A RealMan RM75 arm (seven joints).
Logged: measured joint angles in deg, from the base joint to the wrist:
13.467, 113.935, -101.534, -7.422, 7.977, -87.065, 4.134
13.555, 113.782, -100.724, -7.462, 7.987, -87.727, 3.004
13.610, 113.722, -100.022, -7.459, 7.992, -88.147, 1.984
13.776, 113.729, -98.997, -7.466, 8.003, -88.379, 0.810
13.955, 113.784, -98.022, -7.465, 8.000, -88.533, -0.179
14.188, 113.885, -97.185, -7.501, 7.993, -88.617, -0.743
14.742, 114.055, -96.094, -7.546, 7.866, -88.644, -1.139
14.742, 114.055, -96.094, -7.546, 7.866, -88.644, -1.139
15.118, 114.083, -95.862, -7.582, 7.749, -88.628, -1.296
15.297, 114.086, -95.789, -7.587, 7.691, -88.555, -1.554
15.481, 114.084, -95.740, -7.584, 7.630, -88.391, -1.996
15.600, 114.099, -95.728, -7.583, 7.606, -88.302, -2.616
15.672, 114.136, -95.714, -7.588, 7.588, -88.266, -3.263
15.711, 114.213, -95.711, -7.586, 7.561, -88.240, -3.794
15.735, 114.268, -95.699, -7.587, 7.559, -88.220, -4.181
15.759, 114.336, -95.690, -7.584, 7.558, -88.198, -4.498
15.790, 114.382, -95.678, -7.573, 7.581, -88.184, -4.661
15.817, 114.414, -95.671, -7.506, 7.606, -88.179, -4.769
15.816, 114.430, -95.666, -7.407, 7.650, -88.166, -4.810
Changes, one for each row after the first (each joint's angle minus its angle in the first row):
0.088, -0.153, 0.810, -0.040, 0.010, -0.662, -1.130
0.143, -0.213, 1.512, -0.037, 0.015, -1.082, -2.150
0.309, -0.206, 2.537, -0.044, 0.026, -1.314, -3.324
0.488, -0.151, 3.512, -0.043, 0.023, -1.468, -4.313
0.721, -0.050, 4.349, -0.079, 0.016, -1.552, -4.877
1.275, 0.120, 5.440, -0.124, -0.111, -1.579, -5.273
1.275, 0.120, 5.440, -0.124, -0.111, -1.579, -5.273
1.651, 0.148, 5.672, -0.160, -0.228, -1.563, -5.430
1.830, 0.151, 5.745, -0.165, -0.286, -1.490, -5.688
2.014, 0.149, 5.794, -0.162, -0.347, -1.326, -6.130
2.133, 0.164, 5.806, -0.161, -0.371, -1.237, -6.750
2.205, 0.201, 5.820, -0.166, -0.389, -1.201, -7.397
2.244, 0.278, 5.823, -0.164, -0.416, -1.175, -7.928
2.268, 0.333, 5.835, -0.165, -0.418, -1.155, -8.315
2.292, 0.401, 5.844, -0.162, -0.419, -1.133, -8.632
2.323, 0.447, 5.856, -0.151, -0.396, -1.119, -8.795
2.350, 0.479, 5.863, -0.084, -0.371, -1.114, -8.903
2.349, 0.495, 5.868, 0.015, -0.327, -1.101, -8.944

